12 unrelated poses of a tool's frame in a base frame.
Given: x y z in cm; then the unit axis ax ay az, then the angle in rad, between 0 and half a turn.
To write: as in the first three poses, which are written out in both.
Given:
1: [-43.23 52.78 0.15 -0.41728 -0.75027 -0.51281 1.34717]
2: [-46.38 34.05 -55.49 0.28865 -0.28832 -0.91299 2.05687]
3: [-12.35 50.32 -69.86 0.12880 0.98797 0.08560 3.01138]
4: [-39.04 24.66 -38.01 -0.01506 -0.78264 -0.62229 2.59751]
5: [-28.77 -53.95 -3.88 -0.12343 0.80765 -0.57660 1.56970]
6: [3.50 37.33 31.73 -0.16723 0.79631 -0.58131 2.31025]
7: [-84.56 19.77 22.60 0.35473 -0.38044 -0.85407 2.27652]
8: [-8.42 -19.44 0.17 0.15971 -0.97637 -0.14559 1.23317]
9: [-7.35 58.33 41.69 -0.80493 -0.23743 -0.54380 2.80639]
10: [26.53 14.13 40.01 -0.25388 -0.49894 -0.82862 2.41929]
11: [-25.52 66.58 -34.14 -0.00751 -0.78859 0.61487 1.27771]
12: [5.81 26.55 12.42 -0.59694 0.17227 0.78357 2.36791]
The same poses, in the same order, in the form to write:
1: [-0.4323 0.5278 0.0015 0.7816 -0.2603 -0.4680 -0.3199]
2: [-0.4638 0.3405 -0.5549 0.5162 0.2472 -0.2469 -0.7820]
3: [-0.1235 0.5032 -0.6986 0.0651 0.1285 0.9859 0.0854]
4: [-0.3904 0.2466 -0.3801 0.2687 -0.0145 -0.7539 -0.5994]
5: [-0.2877 -0.5395 -0.0388 0.7075 -0.0872 0.5708 -0.4075]
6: [0.0350 0.3733 0.3173 0.4038 -0.1530 0.7285 -0.5318]
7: [-0.8456 0.1977 0.2260 0.4192 0.3221 -0.3454 -0.7754]
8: [-0.0842 -0.1944 0.0017 0.8159 0.0924 -0.5646 -0.0842]
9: [-0.0735 0.5833 0.4169 0.1668 -0.7936 -0.2341 -0.5362]
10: [0.2653 0.1413 0.4001 0.3534 -0.2375 -0.4668 -0.7752]
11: [-0.2552 0.6658 -0.3414 0.8028 -0.0045 -0.4702 0.3666]
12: [0.0581 0.2655 0.1242 0.3773 -0.5528 0.1595 0.7257]
